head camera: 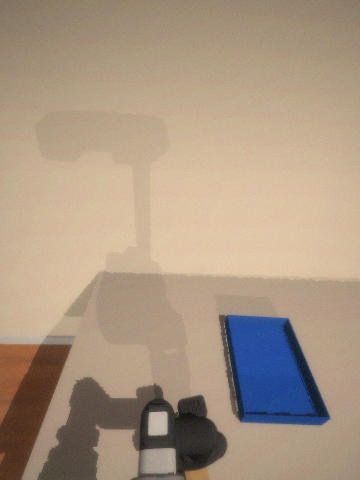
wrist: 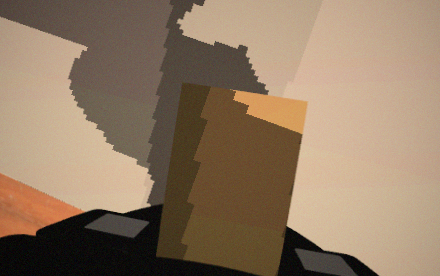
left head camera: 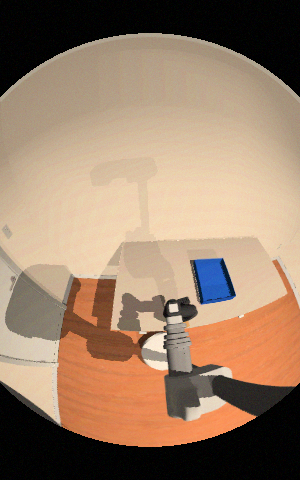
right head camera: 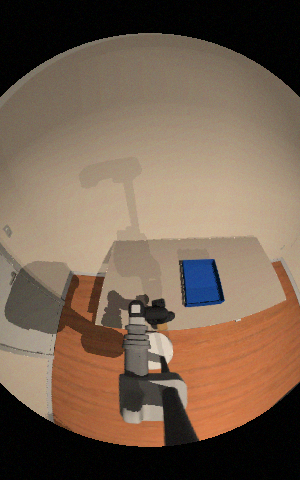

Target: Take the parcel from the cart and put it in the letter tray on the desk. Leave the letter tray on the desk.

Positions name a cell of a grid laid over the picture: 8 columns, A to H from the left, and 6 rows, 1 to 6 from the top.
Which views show the blue letter tray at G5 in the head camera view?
The head camera view, the left head camera view and the right head camera view only.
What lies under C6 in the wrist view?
My gripper.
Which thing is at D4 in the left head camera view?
A desk.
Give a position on a parcel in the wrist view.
E4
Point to a blue letter tray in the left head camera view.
At F4
